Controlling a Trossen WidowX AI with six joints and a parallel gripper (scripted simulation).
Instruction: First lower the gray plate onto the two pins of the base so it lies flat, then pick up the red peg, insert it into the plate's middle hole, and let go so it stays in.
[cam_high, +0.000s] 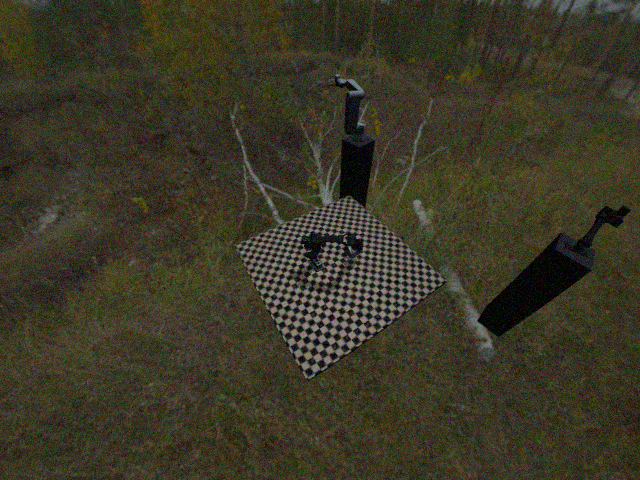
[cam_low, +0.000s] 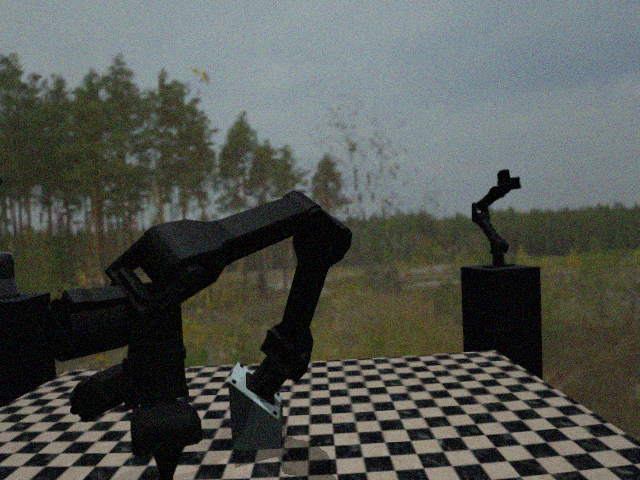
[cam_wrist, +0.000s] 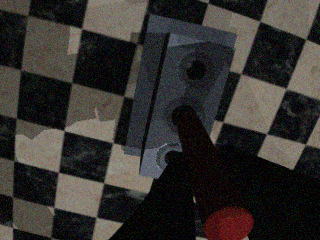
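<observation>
Right now my gripper tip is 70 mm above the gray plate. Round my gripper tip: gray base 110 mm below; red peg right at my gripper tip.
</observation>
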